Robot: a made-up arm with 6 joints. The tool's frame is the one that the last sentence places.
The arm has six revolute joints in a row. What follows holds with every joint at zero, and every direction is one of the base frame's.
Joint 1 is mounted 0.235 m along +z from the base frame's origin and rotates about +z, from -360 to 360 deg.
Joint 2 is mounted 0.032 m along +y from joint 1 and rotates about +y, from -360 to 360 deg.
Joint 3 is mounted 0.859 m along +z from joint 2 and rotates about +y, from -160 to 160 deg.
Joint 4 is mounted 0.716 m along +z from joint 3 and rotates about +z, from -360 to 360 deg.
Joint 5 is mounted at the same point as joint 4 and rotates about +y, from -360 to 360 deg.
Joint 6 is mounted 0.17 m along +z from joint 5 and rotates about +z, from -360 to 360 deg.
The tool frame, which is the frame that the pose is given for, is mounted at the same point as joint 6; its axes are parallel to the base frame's.
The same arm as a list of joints. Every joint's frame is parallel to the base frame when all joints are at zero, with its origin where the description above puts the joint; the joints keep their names.
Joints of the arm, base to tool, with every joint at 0 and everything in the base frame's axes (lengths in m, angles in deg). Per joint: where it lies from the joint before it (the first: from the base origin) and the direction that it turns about. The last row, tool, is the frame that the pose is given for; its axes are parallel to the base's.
joint 1: axis +z offset 0 0 0.235
joint 2: axis +y offset 0 0.032 0
joint 3: axis +y offset 0 0 0.859
joint 4: axis +z offset 0 0 0.716
joint 5: axis +y offset 0 0 0
joint 6: axis +z offset 0 0 0.17
tool: offset 0 0 0
Joint limits (deg, base to tool): -360..360 -360..360 -160..160 -360..360 -360..360 -360..360

